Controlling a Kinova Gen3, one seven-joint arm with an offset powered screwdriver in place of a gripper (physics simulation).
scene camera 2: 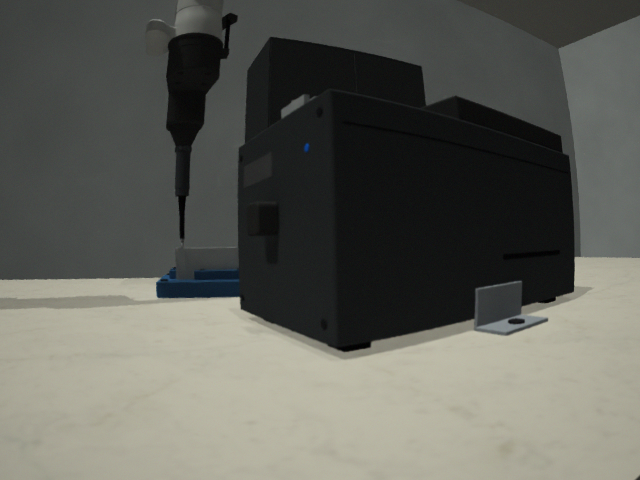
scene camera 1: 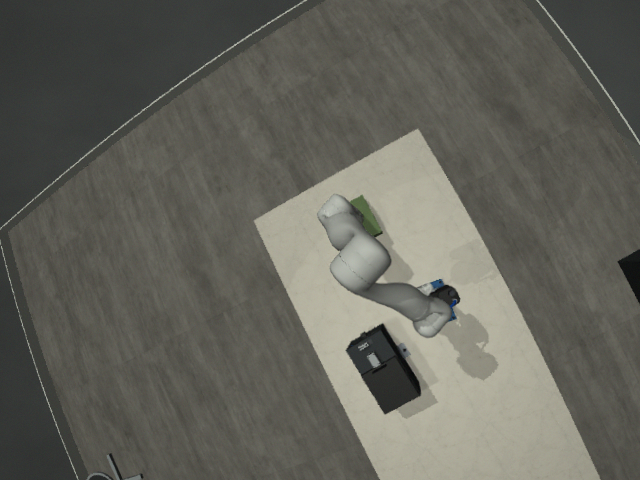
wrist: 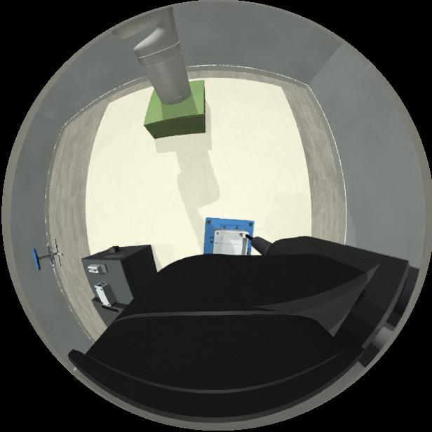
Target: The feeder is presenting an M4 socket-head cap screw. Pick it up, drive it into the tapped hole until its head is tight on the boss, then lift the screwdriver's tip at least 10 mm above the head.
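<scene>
The robot's scene has a black feeder (wrist: 140, 259) in it.
</scene>
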